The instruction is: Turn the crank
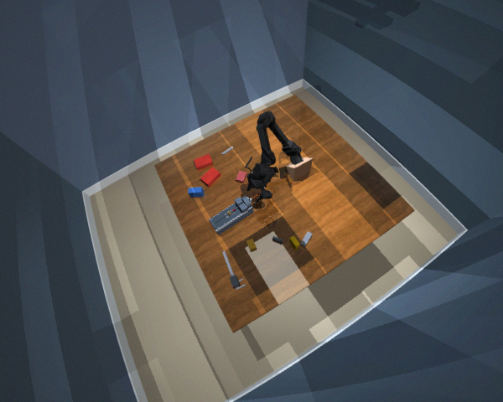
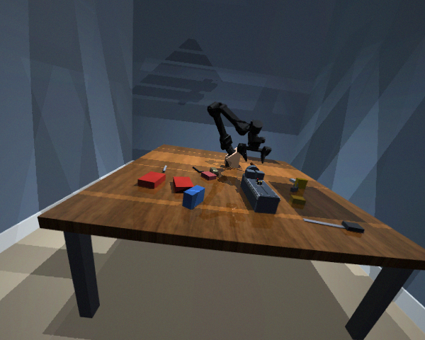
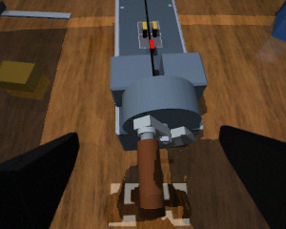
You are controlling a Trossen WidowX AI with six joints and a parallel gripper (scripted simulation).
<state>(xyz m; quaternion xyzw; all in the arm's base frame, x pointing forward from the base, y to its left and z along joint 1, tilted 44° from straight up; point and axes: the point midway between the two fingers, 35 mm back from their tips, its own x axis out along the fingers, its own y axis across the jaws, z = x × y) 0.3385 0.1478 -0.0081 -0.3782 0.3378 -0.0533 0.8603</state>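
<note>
The brown crank handle is 2 cm behind my gripper tip and 2 cm below it. The rest, counted from my gripper tip: pink block: 1 cm behind, 24 cm to the right, 13 cm below; ochre block: 12 cm ahead, 23 cm to the left, 13 cm below; red pointer: 13 cm ahead, 1 cm to the left, 6 cm below.
</note>
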